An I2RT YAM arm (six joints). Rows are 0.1 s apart.
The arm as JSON. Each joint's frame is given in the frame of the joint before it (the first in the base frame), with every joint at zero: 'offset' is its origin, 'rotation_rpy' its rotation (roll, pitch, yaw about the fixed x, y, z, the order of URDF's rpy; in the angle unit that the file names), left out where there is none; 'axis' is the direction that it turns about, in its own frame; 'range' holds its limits. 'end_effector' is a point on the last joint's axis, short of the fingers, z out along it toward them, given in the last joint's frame.
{
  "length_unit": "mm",
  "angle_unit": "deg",
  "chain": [
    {
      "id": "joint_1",
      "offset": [
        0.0,
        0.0,
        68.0
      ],
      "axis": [
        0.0,
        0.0,
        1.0
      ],
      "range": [
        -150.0,
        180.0
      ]
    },
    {
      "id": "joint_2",
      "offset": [
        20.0,
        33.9,
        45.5
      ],
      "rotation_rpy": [
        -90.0,
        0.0,
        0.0
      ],
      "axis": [
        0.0,
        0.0,
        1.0
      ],
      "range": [
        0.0,
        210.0
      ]
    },
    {
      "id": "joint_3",
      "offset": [
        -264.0,
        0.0,
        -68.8
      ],
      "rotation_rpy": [
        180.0,
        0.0,
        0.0
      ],
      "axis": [
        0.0,
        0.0,
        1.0
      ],
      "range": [
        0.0,
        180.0
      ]
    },
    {
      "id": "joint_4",
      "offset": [
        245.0,
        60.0,
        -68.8
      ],
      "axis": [
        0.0,
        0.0,
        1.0
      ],
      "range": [
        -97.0,
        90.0
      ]
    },
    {
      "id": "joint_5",
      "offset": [
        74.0,
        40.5,
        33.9
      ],
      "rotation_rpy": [
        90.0,
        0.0,
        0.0
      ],
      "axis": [
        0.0,
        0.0,
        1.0
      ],
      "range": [
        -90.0,
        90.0
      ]
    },
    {
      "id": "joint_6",
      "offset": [
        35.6,
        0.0,
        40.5
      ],
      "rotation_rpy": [
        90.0,
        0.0,
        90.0
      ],
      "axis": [
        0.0,
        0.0,
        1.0
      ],
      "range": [
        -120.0,
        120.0
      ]
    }
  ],
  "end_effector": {
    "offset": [
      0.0,
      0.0,
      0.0
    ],
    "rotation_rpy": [
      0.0,
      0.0,
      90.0
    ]
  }
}
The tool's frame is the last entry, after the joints.
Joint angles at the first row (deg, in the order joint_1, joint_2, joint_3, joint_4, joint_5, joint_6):
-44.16, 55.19, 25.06, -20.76, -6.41, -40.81
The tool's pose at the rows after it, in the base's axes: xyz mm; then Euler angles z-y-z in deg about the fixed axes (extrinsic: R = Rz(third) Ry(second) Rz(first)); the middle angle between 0 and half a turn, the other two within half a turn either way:
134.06, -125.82, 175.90, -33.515, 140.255, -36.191
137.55, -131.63, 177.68, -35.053, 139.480, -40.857
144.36, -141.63, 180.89, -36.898, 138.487, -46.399
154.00, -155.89, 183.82, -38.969, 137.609, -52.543
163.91, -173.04, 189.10, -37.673, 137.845, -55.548
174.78, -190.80, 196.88, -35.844, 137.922, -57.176
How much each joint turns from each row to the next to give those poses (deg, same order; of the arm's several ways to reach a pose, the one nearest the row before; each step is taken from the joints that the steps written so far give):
-0.01, 0.85, 0.62, 0.59, 1.32, 1.14
0.03, 1.56, 0.77, 1.79, 2.96, 2.12
-0.06, 3.06, 1.80, 2.28, 3.59, 2.30
-0.27, 4.57, 2.75, 2.44, 3.97, 2.26
-1.09, 4.91, 4.21, 0.31, 1.26, 2.76
-0.97, 4.56, 4.95, -0.53, 0.42, 2.33

